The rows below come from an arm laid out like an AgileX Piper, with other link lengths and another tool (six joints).
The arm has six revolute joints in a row. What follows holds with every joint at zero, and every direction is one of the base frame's. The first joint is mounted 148.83 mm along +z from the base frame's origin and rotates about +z. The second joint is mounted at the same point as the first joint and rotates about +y. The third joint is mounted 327.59 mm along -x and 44.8 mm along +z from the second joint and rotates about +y. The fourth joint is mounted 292.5 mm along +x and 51.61 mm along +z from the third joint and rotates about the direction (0.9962, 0, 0.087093). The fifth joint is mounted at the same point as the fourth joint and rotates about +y. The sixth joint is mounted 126.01 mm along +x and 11.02 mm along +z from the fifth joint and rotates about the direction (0.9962, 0, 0.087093). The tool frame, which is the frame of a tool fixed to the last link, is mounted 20.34 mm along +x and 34 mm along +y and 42.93 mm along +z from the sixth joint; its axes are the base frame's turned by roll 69.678, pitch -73.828 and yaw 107.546 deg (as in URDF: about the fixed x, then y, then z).
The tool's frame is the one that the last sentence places.
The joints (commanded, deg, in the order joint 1, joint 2, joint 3, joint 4, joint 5, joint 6), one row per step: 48.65, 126.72, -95.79, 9.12, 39.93, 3.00; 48.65, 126.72, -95.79, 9.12, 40.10, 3.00; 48.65, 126.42, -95.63, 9.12, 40.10, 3.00; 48.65, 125.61, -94.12, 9.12, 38.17, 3.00; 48.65, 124.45, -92.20, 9.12, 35.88, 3.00; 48.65, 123.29, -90.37, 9.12, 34.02, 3.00; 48.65, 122.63, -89.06, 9.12, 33.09, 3.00; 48.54, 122.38, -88.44, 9.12, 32.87, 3.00; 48.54, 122.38, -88.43, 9.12, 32.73, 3.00; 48.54, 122.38, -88.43, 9.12, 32.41, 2.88; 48.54, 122.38, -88.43, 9.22, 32.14, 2.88; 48.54, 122.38, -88.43, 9.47, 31.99, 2.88; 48.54, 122.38, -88.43, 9.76, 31.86, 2.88; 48.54, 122.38, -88.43, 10.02, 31.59, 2.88; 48.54, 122.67, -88.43, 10.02, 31.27, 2.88; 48.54, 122.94, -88.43, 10.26, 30.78, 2.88; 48.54, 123.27, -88.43, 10.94, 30.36, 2.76; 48.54, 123.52, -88.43, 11.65, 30.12, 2.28; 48.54, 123.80, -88.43, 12.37, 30.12, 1.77; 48.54, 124.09, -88.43, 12.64, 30.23, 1.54
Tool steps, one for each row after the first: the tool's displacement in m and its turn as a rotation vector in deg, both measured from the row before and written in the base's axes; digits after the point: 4 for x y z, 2 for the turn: -0.0003, -0.0002, -0.0003, -0.12, 0.12, 0.02; -0.0005, -0.0005, 0.0021, 0.11, -0.09, 0.00; -0.0008, -0.0021, 0.0019, 0.82, -0.90, -0.27; -0.0014, -0.0030, 0.0036, 1.02, -1.11, -0.32; -0.0020, -0.0035, 0.0034, 0.79, -0.87, -0.26; -0.0021, -0.0030, -0.0001, 0.16, -0.23, -0.13; -0.0004, -0.0024, -0.0011, -0.13, 0.09, -0.14; 0.0002, 0.0001, 0.0002, 0.09, -0.09, -0.02; 0.0004, 0.0004, 0.0006, 0.19, -0.28, 0.06; 0.0004, 0.0004, 0.0006, 0.24, -0.13, -0.09; 0.0002, 0.0003, 0.0004, 0.25, 0.06, -0.14; 0.0001, 0.0003, 0.0004, 0.26, 0.10, -0.16; 0.0004, 0.0005, 0.0007, 0.34, -0.02, -0.17; 0.0006, 0.0005, -0.0024, 0.00, -0.04, -0.05; 0.0008, 0.0008, -0.0018, 0.27, -0.02, -0.19; 0.0005, 0.0010, -0.0023, 0.40, 0.31, -0.30; -0.0001, 0.0009, -0.0018, 0.26, 0.24, 0.02; -0.0005, 0.0006, -0.0026, 0.07, 0.43, 0.08; -0.0004, 0.0002, -0.0031, -0.19, 0.34, 0.08
